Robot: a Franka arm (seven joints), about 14 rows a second.
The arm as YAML. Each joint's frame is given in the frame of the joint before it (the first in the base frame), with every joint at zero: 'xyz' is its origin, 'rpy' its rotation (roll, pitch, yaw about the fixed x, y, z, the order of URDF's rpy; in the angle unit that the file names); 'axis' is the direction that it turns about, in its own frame. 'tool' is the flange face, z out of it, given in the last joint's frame.
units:
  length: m
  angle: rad
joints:
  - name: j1
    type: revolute
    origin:
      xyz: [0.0, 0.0, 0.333]
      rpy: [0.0, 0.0, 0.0]
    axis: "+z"
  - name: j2
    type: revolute
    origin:
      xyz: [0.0, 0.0, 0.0]
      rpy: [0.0, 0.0, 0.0]
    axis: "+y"
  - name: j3
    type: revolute
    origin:
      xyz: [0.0, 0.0, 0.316]
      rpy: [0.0, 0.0, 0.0]
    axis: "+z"
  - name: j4
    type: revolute
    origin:
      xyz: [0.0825, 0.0, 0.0]
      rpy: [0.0, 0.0, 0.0]
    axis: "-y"
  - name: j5
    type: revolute
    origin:
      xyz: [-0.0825, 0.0, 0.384]
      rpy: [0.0, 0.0, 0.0]
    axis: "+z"
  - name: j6
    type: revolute
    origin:
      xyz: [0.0, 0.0, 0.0]
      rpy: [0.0, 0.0, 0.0]
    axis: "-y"
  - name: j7
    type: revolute
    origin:
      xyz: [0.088, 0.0, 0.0]
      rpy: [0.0, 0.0, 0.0]
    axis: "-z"
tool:
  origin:
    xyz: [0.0, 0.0, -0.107]
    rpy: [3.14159, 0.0, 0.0]
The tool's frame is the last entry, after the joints.
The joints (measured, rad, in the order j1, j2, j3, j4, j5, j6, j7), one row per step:
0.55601, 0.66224, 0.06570, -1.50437, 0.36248, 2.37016, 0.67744
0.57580, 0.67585, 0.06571, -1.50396, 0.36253, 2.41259, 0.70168
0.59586, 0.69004, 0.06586, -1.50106, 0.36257, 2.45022, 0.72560
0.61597, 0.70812, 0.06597, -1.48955, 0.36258, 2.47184, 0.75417
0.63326, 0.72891, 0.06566, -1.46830, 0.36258, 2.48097, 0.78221
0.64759, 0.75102, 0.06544, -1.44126, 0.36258, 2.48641, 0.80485
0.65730, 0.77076, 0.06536, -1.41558, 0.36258, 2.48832, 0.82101
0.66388, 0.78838, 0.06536, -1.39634, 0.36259, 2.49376, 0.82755
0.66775, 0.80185, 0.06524, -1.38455, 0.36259, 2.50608, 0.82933
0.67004, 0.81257, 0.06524, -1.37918, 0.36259, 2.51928, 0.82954
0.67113, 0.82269, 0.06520, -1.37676, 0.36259, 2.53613, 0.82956
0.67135, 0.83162, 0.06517, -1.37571, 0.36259, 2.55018, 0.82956
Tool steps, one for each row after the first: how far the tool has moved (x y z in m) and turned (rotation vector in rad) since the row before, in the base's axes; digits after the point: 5 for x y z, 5 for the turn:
-0.00474, 0.01170, -0.00554, 0.00956, -0.01672, -0.01678
-0.00527, 0.01205, -0.00522, 0.00977, -0.01389, -0.01445
-0.00557, 0.01287, -0.00567, 0.00736, -0.00175, -0.01369
-0.00379, 0.01208, -0.00444, 0.00674, 0.00332, -0.01260
-0.00200, 0.01104, -0.00314, 0.00785, 0.00115, -0.00954
-0.00055, 0.00826, -0.00244, 0.00658, 0.00092, -0.00689
0.00000, 0.00568, -0.00359, 0.00461, -0.00257, -0.00207
0.00071, 0.00324, -0.00330, 0.00495, -0.00788, -0.00248
0.00043, 0.00162, -0.00419, 0.00279, -0.00651, -0.00255
0.00079, 0.00052, -0.00475, 0.00281, -0.00790, -0.00467
0.00075, -0.00015, -0.00480, 0.00138, -0.00550, -0.00450

